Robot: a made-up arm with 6 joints.
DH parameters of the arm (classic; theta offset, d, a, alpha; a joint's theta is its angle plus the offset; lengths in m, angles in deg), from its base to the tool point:
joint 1: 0 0.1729 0 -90
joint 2: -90 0 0.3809 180
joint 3: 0 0 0 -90
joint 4: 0 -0.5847 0 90
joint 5: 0 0.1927 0 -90
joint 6: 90 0 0 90
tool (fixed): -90 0 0 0
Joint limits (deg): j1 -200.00..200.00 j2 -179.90..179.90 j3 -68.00..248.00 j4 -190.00..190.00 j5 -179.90..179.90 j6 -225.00..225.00
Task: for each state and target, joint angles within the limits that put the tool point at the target. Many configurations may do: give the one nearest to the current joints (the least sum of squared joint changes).
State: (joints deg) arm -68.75 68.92 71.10 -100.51 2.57 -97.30
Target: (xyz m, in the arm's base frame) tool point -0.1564 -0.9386 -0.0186
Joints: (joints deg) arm -100.28 84.69 81.26 -94.06 2.57 -97.30
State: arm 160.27 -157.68 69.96 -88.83 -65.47 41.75
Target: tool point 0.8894 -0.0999 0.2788
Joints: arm 172.84 -115.86 56.12 -86.51 -65.47 41.75
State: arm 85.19 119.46 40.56 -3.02 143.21 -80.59
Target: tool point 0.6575 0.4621 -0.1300
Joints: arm 48.92 73.38 30.32 -5.15 143.21 -80.59
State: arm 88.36 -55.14 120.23 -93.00 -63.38 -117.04
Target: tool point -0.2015 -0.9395 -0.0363
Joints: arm 78.83 -90.44 127.32 -94.69 -63.38 -117.04
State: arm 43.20 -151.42 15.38 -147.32 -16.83 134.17
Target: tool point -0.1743 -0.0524 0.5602
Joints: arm 50.79 -120.50 -31.87 -121.94 -16.83 134.17
